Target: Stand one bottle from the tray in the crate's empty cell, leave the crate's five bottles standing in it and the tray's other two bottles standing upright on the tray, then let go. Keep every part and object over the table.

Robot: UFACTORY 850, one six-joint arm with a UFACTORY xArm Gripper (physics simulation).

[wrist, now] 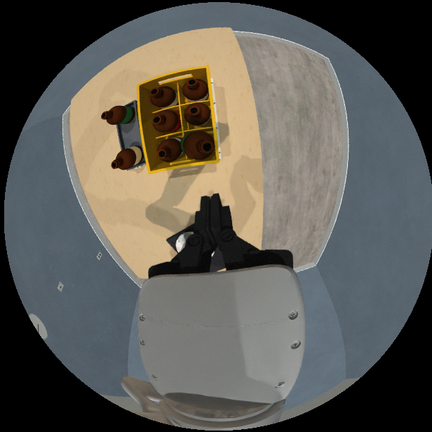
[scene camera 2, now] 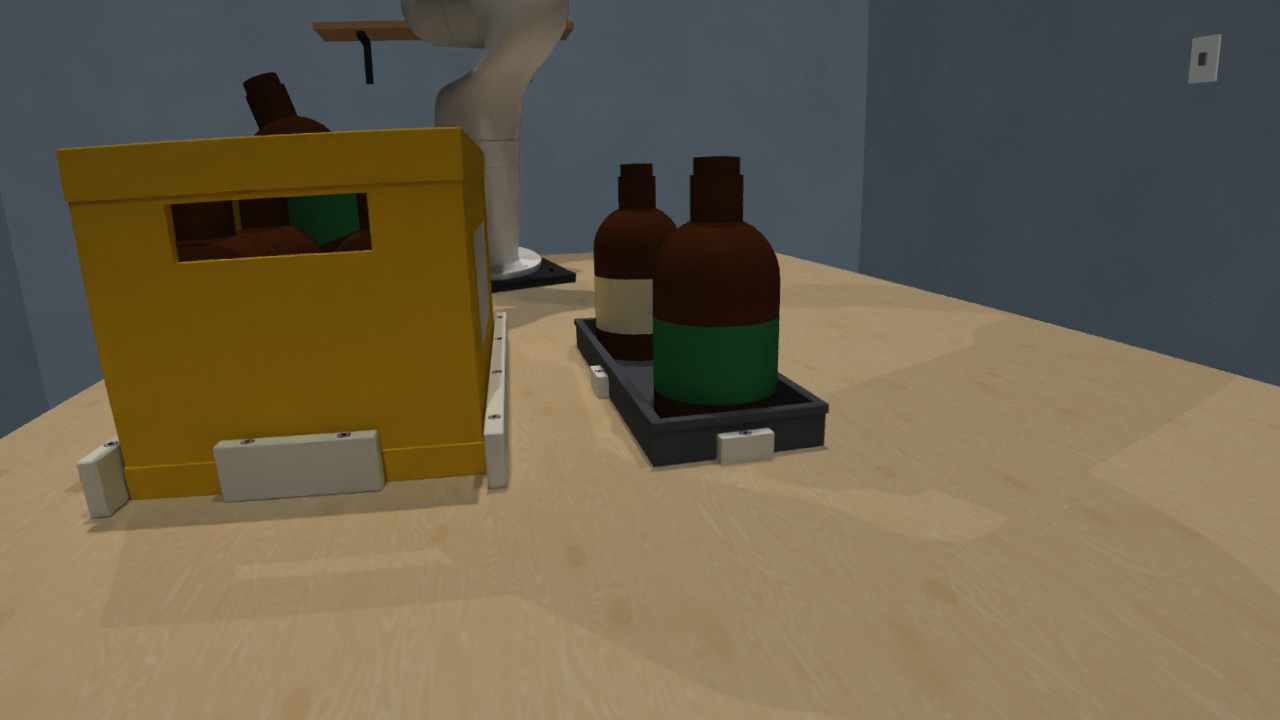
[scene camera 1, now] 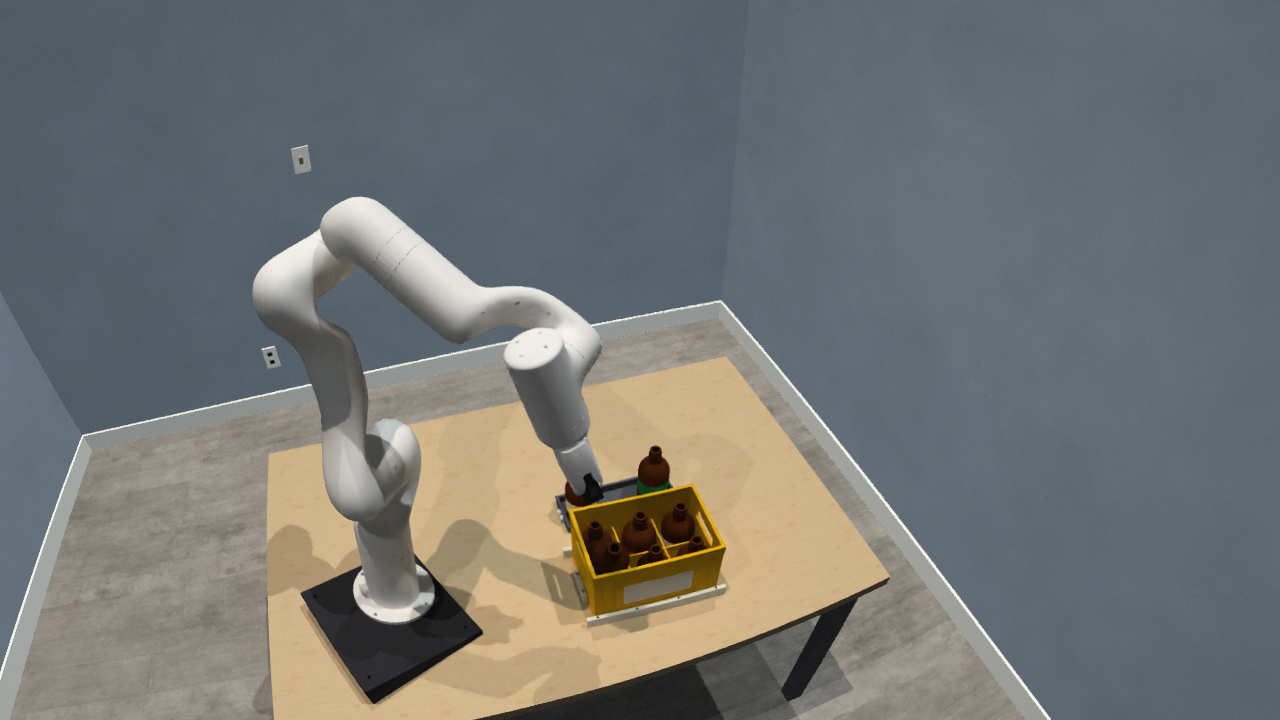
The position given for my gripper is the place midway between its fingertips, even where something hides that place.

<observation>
I see my gripper (scene camera 1: pixel 593 498), a cream-label bottle (scene camera 2: pixel 627 242), a green-label bottle (scene camera 2: pixel 716 279) and a green-banded brown bottle (scene camera 2: pixel 329 219).
The green-label bottle also shows in scene camera 1 (scene camera 1: pixel 653 473). The green-banded brown bottle shows as well in the wrist view (wrist: pixel 198 145) and in scene camera 1 (scene camera 1: pixel 610 556). My gripper shows as well in the wrist view (wrist: pixel 213 205).
</observation>
